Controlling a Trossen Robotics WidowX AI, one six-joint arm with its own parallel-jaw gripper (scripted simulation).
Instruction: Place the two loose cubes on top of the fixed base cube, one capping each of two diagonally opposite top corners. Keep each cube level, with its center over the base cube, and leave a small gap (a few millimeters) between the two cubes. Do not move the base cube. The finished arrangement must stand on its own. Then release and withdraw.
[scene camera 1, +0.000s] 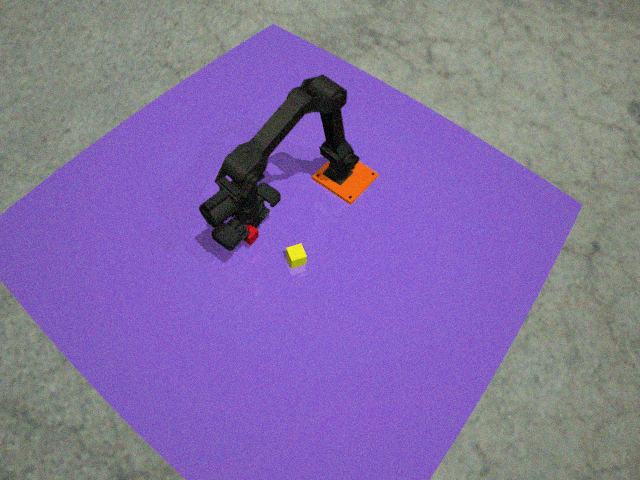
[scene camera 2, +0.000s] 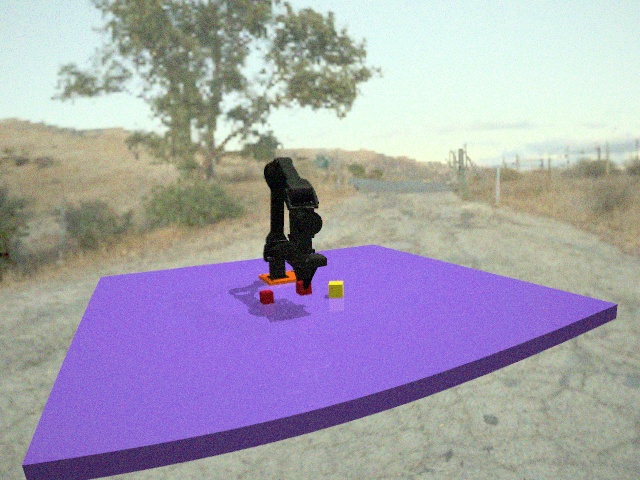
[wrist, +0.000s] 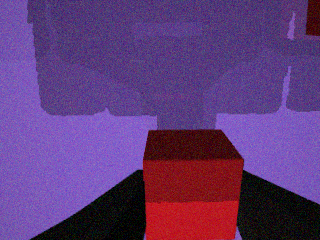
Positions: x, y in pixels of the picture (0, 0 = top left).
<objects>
My gripper (wrist: 188, 180) is 10 cm from the lens. A red cube (wrist: 192, 176) is 8 cm from the lens.
</objects>
